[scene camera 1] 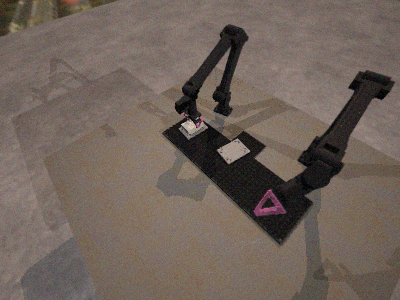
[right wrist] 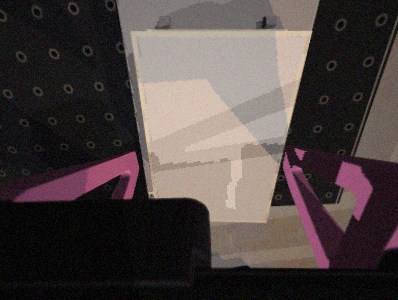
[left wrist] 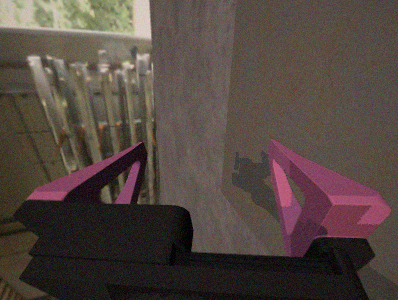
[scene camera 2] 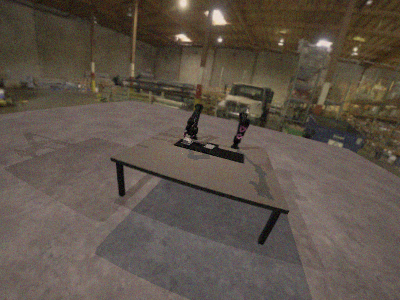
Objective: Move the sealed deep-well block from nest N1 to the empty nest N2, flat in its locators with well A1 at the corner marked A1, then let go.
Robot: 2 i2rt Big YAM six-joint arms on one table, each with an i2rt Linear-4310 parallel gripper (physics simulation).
Labels:
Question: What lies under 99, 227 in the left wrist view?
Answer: The left gripper.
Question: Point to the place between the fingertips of the left gripper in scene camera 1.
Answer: At 255, 212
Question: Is the left gripper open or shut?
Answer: Open.

